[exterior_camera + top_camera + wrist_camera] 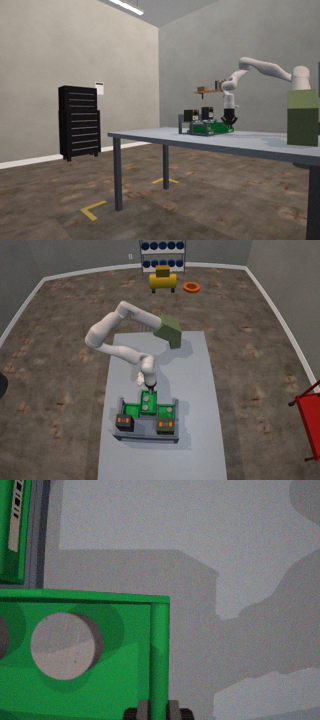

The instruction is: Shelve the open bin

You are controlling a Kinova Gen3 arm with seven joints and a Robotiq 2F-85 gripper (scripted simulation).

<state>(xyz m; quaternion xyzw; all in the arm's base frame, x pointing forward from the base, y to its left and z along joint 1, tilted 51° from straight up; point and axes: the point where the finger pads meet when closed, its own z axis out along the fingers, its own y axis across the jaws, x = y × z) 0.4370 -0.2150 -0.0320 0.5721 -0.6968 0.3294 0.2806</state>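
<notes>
The grey shelf is 200 mm ahead of my hand, 50 mm to the right of it and 10 mm above it.
</notes>
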